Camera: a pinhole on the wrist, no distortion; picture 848 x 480 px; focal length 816.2 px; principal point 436.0 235.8 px. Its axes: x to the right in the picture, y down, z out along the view. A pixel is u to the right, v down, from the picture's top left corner.
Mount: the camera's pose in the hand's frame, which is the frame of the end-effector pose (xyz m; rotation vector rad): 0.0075 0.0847 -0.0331 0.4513 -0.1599 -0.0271
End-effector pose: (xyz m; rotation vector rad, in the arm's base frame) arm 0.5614 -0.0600 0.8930 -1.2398 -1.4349 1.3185
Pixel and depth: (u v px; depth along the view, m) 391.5 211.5 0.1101
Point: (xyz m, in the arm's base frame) 0.5086 -0.0889 0.8517
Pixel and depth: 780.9 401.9 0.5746
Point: -0.0261 -0.0177 0.8851
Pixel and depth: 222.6 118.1 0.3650
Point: 0.3268 -0.2484 0.9816
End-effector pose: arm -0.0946 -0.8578 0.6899 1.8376 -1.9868 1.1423
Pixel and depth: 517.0 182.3 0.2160
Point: -0.0191 -0.9525 0.5895
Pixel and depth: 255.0 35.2 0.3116
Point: 0.1017 -0.8954 0.5312
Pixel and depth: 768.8 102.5 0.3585
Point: 0.1036 -1.1022 0.6094
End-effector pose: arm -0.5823 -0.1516 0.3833 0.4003 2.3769 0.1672
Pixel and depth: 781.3 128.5 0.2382
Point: -0.5225 -0.1767 0.1946
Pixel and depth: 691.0 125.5 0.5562
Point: -0.3968 -0.3382 -0.0632
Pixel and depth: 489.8 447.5 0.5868
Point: -0.1792 -0.1952 -0.0074
